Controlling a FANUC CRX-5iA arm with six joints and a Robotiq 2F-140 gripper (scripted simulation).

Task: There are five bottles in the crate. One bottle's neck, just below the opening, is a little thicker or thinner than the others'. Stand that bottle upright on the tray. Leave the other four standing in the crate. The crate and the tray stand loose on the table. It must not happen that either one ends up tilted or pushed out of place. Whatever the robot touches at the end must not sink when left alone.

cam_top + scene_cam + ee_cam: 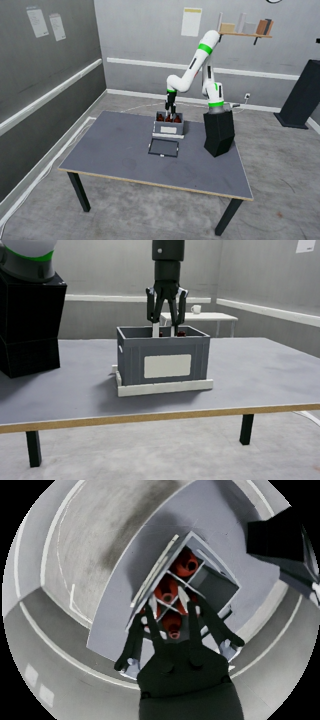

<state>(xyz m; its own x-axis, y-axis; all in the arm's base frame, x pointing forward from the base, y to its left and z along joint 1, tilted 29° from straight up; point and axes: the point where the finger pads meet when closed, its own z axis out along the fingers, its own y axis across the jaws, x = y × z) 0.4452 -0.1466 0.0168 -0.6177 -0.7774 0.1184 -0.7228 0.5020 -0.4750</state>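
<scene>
My gripper is now 50 mm to the right of the grey crate and 90 mm above it. The rest, counted from my hand: dark tray (10 mm ahead, 310 mm to the left, 160 mm below).
</scene>
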